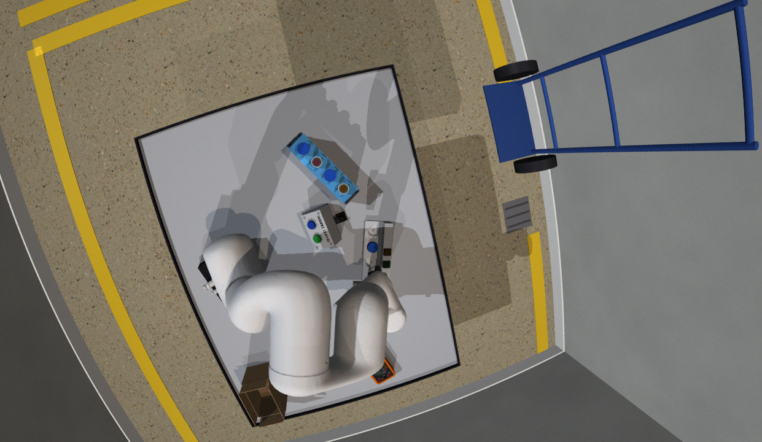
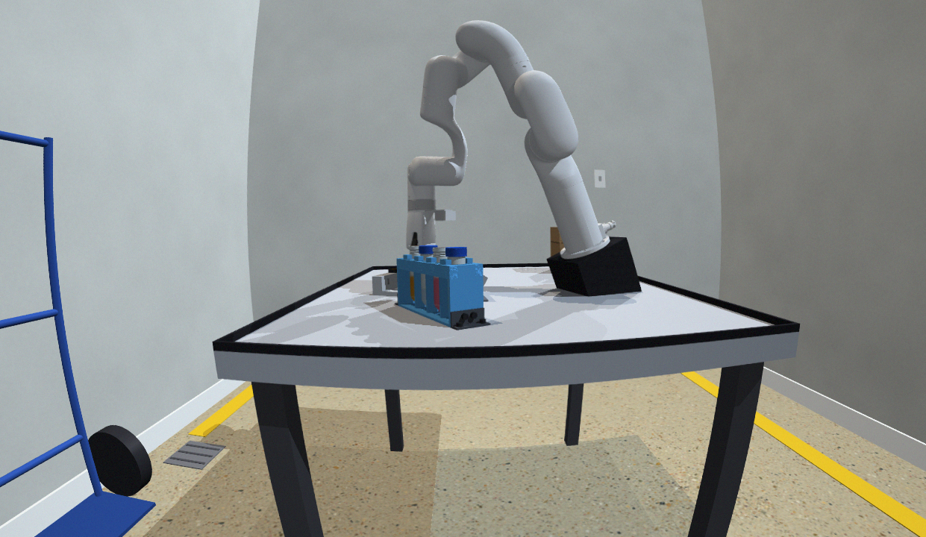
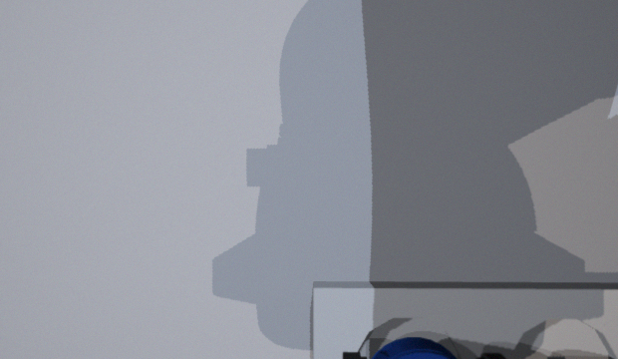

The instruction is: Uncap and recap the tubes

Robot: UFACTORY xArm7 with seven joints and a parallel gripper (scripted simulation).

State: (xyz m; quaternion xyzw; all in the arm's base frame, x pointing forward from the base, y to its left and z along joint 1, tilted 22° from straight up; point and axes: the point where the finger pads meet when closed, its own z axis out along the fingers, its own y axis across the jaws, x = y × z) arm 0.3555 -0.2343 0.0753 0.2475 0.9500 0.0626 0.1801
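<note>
My hand is 90 mm past the blue cycle key, 250 mm to the right of it and 20 mm below it. From my hand the other things lie so: key housing (70 mm behind, 230 mm to the left, 10 mm above); threaded tube neck (40 mm ahead, 310 mm to the left, 70 mm above); green ready key (90 mm behind, 210 mm to the left, 20 mm above).
</note>
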